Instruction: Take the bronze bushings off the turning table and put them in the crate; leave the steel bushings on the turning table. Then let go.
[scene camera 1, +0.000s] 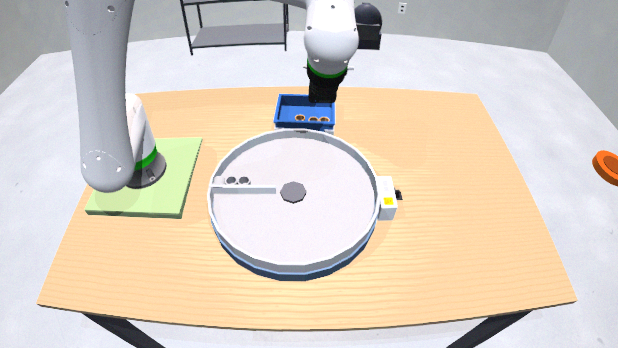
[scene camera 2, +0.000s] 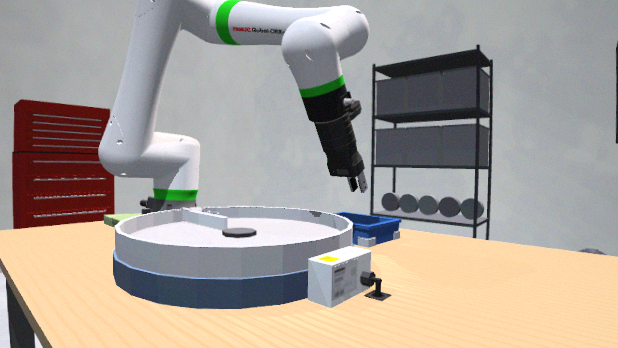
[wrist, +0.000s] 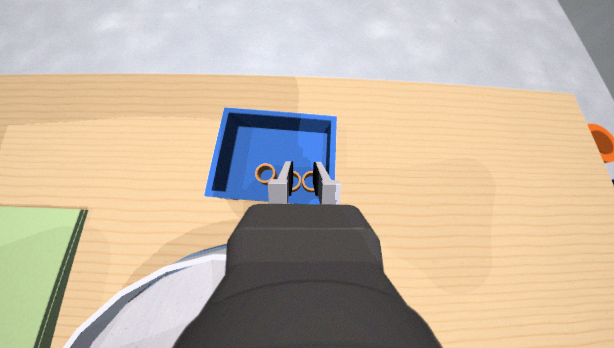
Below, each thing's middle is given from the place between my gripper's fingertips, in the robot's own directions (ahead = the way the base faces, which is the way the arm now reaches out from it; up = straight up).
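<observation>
There is the blue crate (scene camera 1: 288, 106), and it sits lower than my hand by 100 mm. Counted from my hand again, the crate is also 50 mm to the left and 40 mm behind.
</observation>
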